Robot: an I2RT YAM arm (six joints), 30 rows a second.
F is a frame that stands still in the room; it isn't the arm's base.
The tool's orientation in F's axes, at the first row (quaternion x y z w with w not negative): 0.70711 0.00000 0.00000 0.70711
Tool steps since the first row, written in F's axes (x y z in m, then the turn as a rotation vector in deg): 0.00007 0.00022 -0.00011 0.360 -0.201 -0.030; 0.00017 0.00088 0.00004 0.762 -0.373 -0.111; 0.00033 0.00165 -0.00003 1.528 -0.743 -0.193; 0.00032 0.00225 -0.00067 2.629 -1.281 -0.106; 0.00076 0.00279 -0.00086 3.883 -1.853 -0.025
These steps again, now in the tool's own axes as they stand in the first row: 0.00007 -0.00011 -0.00022 0.360 -0.030 0.201; 0.00017 0.00004 -0.00088 0.762 -0.111 0.373; 0.00033 -0.00003 -0.00165 1.528 -0.193 0.743; 0.00032 -0.00067 -0.00225 2.629 -0.106 1.281; 0.00076 -0.00086 -0.00279 3.883 -0.025 1.853
